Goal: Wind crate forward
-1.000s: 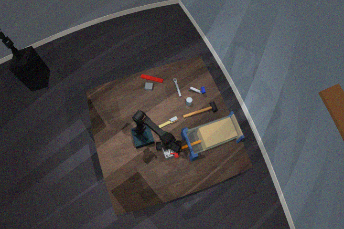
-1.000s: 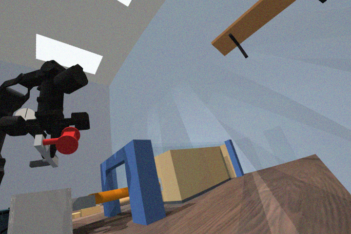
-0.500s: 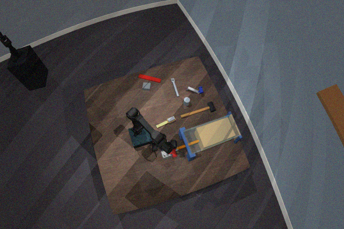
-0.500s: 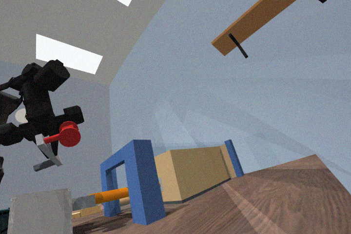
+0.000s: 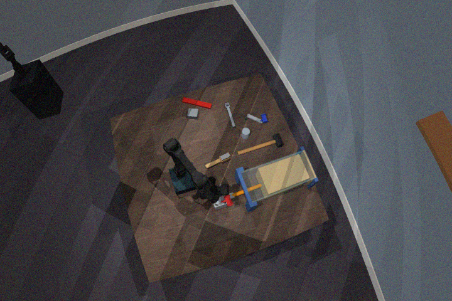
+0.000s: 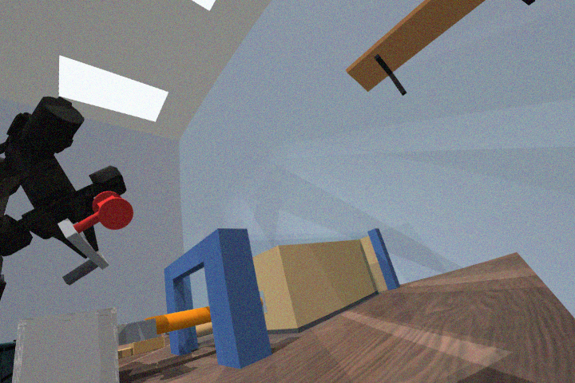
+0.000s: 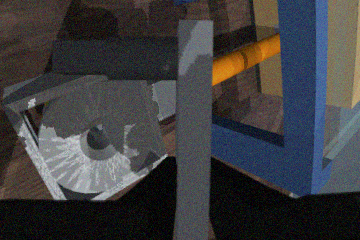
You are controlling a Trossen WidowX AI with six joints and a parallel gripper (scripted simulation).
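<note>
Right now the red knob is 50 mm to the right of my gripper tip, 40 mm above it and 10 mm ahead of it. Also, from my gripper tip: red-knobbed winch handle (20 mm above, 10 mm to the right); then blue steel frame (140 mm ahead, 60 mm below, 20 mm to the left); then grey winch (130 mm below, 30 mm behind, 20 mm to the right).
</note>
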